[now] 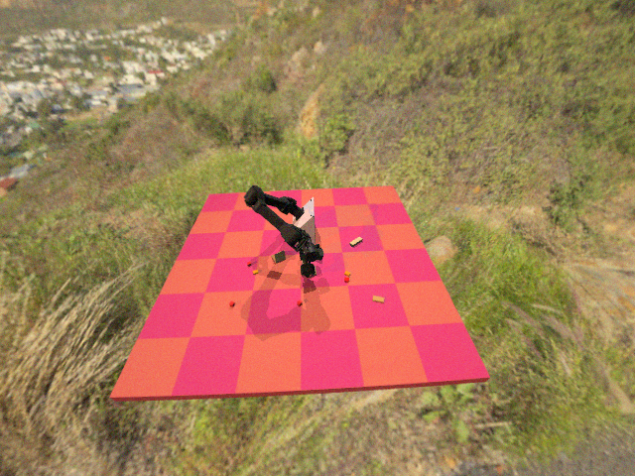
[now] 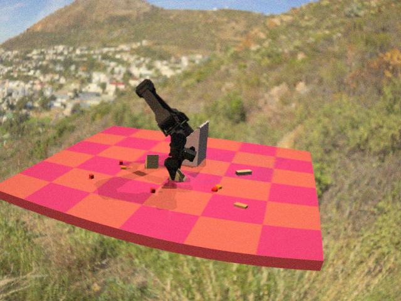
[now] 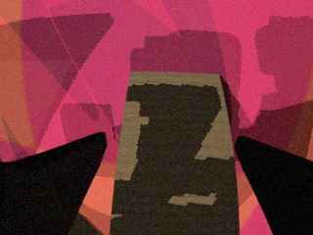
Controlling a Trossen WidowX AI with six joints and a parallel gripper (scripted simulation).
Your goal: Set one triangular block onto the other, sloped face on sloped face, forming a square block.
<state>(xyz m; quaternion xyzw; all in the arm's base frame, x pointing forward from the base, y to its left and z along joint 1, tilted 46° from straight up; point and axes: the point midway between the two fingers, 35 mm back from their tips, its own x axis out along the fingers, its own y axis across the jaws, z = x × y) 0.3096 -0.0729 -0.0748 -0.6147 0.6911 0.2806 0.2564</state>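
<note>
Right now my gripper tip is 1 cm to the left of the tan triangular block and 1 cm below it.
</note>
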